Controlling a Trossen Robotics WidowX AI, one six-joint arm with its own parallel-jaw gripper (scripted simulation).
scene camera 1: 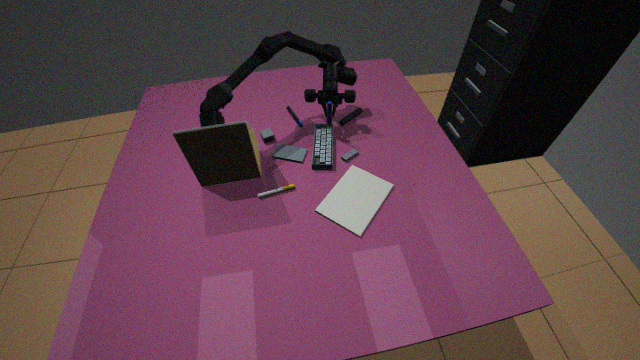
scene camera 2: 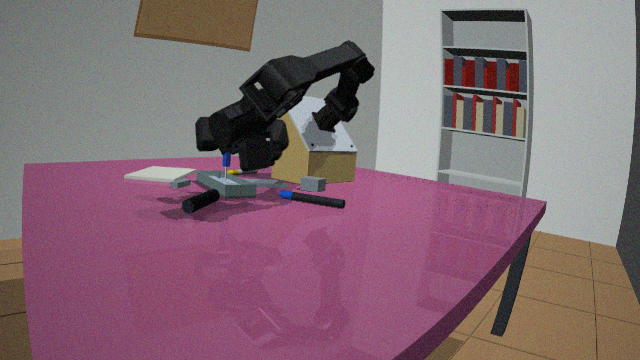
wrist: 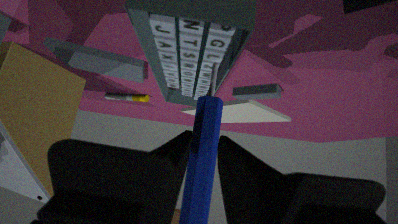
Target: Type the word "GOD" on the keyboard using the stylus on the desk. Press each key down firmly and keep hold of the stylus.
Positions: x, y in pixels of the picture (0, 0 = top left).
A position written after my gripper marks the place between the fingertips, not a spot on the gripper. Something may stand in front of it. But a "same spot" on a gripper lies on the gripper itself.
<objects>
my gripper: scene camera 1; scene camera 2 226, 152; wrist
white pad: scene camera 1; scene camera 2 154, 173; wrist
same spot on white pad: (scene camera 1: 353, 202) = (wrist: 224, 116)
same spot on my gripper: (wrist: 84, 175) = (scene camera 1: 320, 103)
</objects>
